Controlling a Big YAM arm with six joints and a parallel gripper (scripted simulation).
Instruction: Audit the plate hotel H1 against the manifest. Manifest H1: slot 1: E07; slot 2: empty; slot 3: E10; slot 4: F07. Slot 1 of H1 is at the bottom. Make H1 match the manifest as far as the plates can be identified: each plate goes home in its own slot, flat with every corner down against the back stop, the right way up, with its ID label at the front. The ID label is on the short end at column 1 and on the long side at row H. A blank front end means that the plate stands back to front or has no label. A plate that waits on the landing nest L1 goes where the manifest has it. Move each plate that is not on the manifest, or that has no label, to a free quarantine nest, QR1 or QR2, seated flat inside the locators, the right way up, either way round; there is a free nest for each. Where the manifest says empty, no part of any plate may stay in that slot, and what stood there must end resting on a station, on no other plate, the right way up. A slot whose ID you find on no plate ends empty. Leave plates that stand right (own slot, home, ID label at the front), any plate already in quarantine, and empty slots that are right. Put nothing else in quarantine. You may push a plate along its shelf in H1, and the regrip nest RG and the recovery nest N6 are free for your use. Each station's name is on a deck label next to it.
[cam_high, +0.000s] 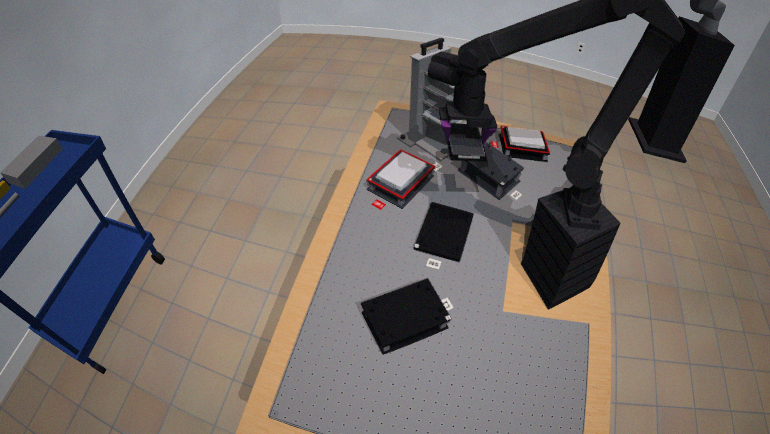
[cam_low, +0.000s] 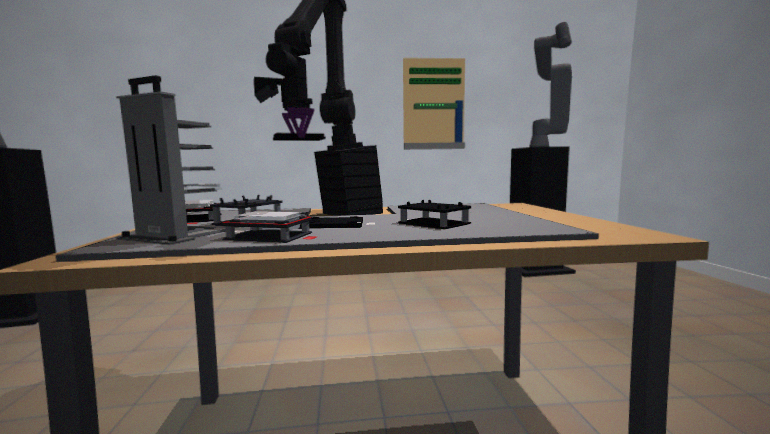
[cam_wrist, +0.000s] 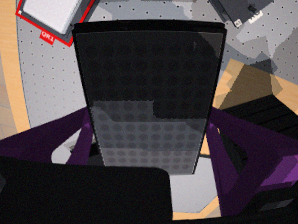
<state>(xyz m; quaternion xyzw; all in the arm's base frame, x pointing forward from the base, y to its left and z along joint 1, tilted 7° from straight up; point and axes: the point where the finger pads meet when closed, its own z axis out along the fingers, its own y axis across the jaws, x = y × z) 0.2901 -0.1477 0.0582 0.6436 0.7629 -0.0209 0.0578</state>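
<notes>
Now: hand 10 cm past the regrip nest, 16 cm to the left of it and 19 cm above it. From my hand the other things lie so: H1 deck label 6 cm ahead, 16 cm to the right, 25 cm below; dark plate right at my hand; red-rimmed quarantine nest 16 cm ahead, 8 cm to the right, 21 cm below.
</notes>
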